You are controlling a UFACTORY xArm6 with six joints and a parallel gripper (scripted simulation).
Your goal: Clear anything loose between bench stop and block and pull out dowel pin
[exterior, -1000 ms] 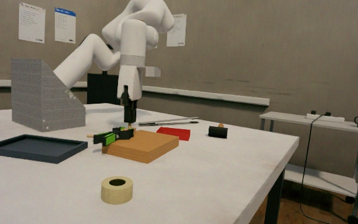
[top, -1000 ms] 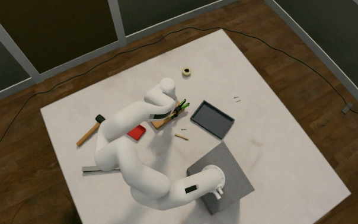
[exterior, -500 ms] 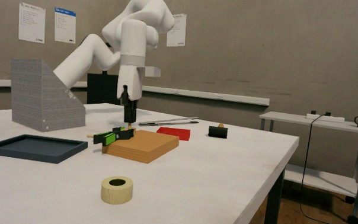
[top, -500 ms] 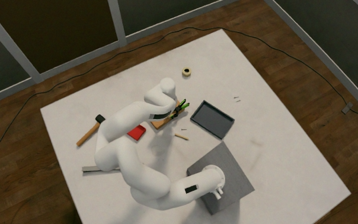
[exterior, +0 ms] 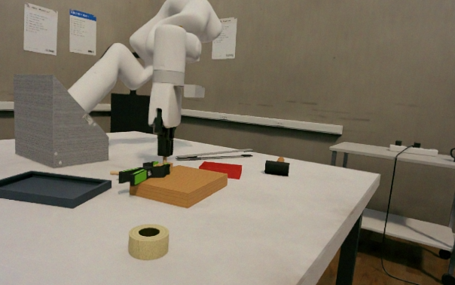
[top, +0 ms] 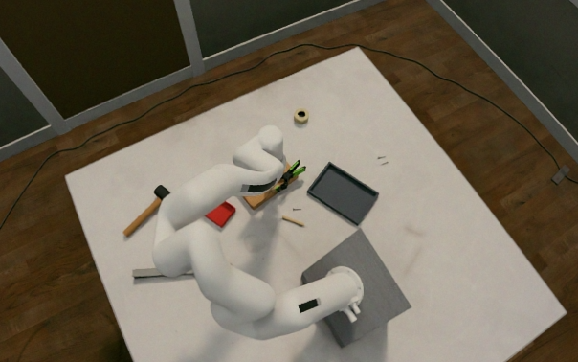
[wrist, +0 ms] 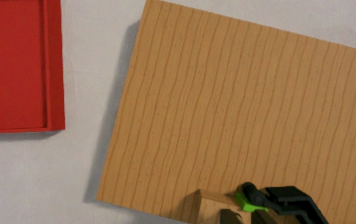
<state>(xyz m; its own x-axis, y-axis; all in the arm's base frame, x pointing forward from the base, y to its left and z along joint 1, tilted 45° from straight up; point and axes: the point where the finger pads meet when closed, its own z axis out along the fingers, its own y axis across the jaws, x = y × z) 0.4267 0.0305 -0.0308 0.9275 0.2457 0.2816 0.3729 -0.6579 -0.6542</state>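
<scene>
Now: the dowel pin 20 mm below my hand. The rest, counted from my hand: loose dowel: 130 mm behind, 10 mm to the right, 90 mm below; then small wooden block: 50 mm below; then red tray: 40 mm ahead, 200 mm to the left, 90 mm below.
</scene>
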